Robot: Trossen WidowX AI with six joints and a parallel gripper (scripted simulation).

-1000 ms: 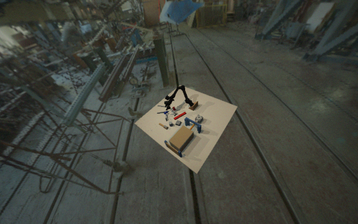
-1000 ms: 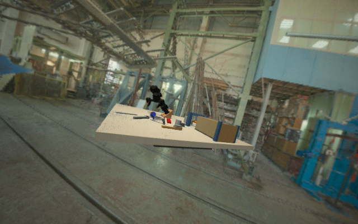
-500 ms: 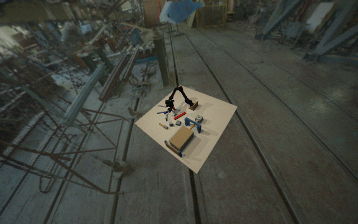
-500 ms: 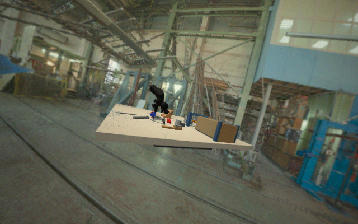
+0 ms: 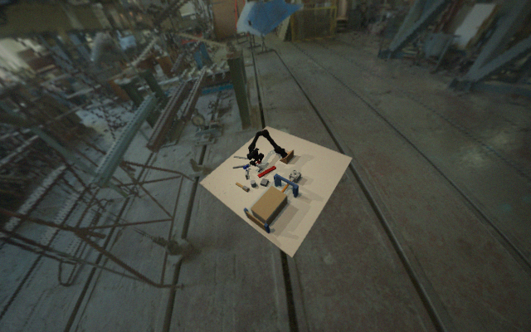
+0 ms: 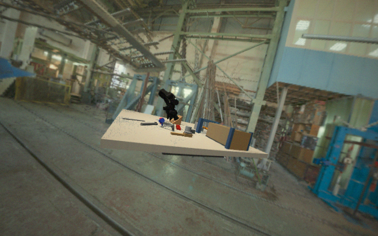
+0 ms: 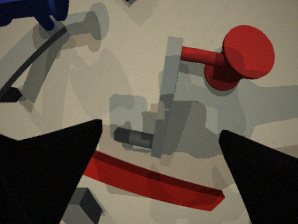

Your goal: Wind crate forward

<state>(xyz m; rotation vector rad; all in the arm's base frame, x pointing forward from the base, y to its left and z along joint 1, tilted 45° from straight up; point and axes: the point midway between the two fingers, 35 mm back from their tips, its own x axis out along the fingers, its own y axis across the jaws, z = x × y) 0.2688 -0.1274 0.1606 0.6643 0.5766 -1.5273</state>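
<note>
Now: gripper tip 10 mm past the winch handle, 20 mm to the left of it and 40 mm above it. Also, from my gripper tip: grey block 140 mm ahead, 190 mm to the left, 50 mm below; red knob 50 mm behind, 50 mm to the right, 30 mm below; red bar 120 mm to the left, 60 mm below.
</note>
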